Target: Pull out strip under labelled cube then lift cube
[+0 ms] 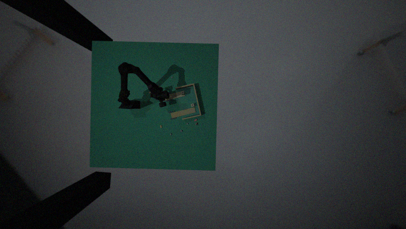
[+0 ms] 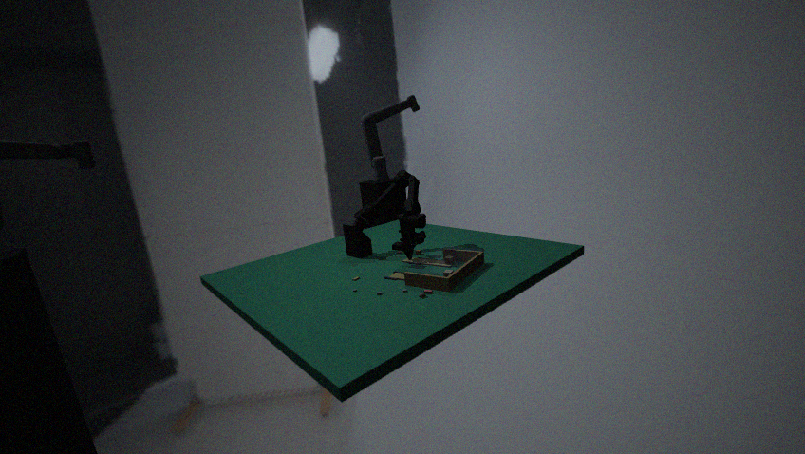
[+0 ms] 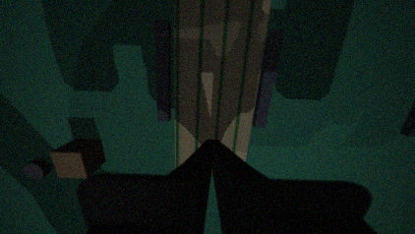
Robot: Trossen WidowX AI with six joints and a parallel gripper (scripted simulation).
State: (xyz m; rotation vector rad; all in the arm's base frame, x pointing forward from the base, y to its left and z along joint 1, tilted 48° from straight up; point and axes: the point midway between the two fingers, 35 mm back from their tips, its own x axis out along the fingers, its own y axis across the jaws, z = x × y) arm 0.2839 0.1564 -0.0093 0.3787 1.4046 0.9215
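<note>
Now: gripper tip 4 cm past the tan cube and 9 cm to the right of it.
</note>
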